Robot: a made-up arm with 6 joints. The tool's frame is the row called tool. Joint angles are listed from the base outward. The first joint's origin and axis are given. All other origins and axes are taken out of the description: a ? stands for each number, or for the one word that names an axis. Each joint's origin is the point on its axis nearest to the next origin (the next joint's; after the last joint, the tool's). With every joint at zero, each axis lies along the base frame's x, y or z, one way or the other. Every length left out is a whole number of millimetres.
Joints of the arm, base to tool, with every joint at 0 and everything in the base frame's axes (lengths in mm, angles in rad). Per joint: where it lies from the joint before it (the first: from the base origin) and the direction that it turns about. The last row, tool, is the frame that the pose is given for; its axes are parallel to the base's.
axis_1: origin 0 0 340 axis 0 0 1
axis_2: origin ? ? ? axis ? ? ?
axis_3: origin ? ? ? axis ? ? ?
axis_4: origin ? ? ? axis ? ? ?
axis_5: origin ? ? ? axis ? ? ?
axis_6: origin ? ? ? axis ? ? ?
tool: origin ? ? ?
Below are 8 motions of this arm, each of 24 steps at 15 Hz.
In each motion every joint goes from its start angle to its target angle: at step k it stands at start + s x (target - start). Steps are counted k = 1, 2, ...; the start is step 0. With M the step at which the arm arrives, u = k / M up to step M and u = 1 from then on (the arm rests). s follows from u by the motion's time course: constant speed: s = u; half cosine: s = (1 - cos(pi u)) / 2; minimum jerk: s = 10 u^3 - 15 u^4 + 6 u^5.
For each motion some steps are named. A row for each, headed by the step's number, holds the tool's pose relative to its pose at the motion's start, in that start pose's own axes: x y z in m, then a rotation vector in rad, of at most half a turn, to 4 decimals.
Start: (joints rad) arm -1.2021 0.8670 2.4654 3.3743 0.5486 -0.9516
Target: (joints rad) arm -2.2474 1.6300 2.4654 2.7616 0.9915 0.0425
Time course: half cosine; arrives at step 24
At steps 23, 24:
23: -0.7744 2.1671 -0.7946 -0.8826 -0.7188 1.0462
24: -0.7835 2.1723 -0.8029 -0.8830 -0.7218 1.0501

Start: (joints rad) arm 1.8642 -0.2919 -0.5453 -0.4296 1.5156 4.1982
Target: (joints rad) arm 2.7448 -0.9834 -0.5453 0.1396 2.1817 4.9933
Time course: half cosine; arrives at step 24
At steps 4, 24:
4: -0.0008 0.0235 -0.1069 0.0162 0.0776 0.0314
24: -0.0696 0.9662 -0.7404 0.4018 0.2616 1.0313

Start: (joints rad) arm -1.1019 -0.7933 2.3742 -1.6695 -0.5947 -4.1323
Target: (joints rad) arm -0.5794 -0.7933 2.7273 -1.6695 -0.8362 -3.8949
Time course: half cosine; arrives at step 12
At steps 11, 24:
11: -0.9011 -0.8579 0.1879 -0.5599 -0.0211 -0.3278
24: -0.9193 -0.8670 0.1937 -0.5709 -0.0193 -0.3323

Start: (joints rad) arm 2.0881 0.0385 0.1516 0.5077 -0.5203 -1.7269
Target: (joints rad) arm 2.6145 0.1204 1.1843 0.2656 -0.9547 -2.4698
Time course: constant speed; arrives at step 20
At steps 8, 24:
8: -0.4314 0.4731 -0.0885 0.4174 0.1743 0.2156
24: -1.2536 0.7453 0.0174 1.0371 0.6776 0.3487

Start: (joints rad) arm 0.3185 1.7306 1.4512 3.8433 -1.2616 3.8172
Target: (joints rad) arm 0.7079 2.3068 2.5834 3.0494 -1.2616 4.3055
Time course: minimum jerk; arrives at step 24
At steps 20, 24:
20: 0.2817 -0.0162 0.9716 -0.0257 0.1129 -0.8877
24: 0.2753 -0.0297 1.0120 -0.0141 0.1249 -0.9158

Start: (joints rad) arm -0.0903 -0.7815 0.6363 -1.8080 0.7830 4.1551
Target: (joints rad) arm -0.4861 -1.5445 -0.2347 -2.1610 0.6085 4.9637
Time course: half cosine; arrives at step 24
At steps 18, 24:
18: -0.7892 0.2626 -0.1416 -0.7513 -0.0365 -0.0476
24: -0.9154 0.3585 -0.1264 -0.8765 -0.0366 -0.0547

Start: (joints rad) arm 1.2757 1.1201 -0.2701 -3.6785 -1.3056 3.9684
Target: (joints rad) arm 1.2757 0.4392 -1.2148 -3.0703 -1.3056 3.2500
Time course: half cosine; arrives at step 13
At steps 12, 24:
12: -0.9319 -0.5671 0.0361 0.4694 -0.0264 0.6190
24: -0.9482 -0.5746 0.0334 0.4768 -0.0232 0.6288

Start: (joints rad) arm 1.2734 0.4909 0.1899 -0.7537 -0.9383 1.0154
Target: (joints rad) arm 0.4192 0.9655 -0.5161 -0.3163 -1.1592 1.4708
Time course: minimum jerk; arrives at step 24
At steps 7, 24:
7: 0.0603 -0.2526 -0.3359 0.0917 0.1606 0.0103
24: 0.0250 -0.2193 -2.2372 0.6432 0.4821 0.7011

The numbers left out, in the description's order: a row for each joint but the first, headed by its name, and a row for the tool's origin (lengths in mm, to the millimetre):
axis_2: xyz 96 0 0, axis 0 1 0
axis_3: xyz 0 0 1302, axis 0 -1 0
axis_4: xyz 1433 0 164, axis -1 0 0
axis_5: xyz 0 0 0, axis 0 -1 0
axis_6: xyz 169 0 0, axis -1 0 0
tool: xyz 0 0 0

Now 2 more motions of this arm.
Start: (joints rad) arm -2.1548 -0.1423 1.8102 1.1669 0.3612 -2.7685
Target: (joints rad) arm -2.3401 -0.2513 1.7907 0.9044 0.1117 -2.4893
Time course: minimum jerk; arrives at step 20
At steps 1, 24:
1: 0.0001 0.0003 -0.0001 -0.0002 -0.0002 0.0000
24: 0.0935 0.2380 -0.1551 -0.1966 -0.1491 -0.0167

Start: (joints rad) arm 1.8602 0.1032 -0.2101 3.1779 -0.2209 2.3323
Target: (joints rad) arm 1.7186 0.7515 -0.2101 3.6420 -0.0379 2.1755
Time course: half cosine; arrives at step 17
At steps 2, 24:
2: 0.0246 -0.0317 -0.0204 -0.0093 0.0191 -0.0208
24: 0.3216 -1.0694 -0.6810 -0.2074 0.6109 -0.5808

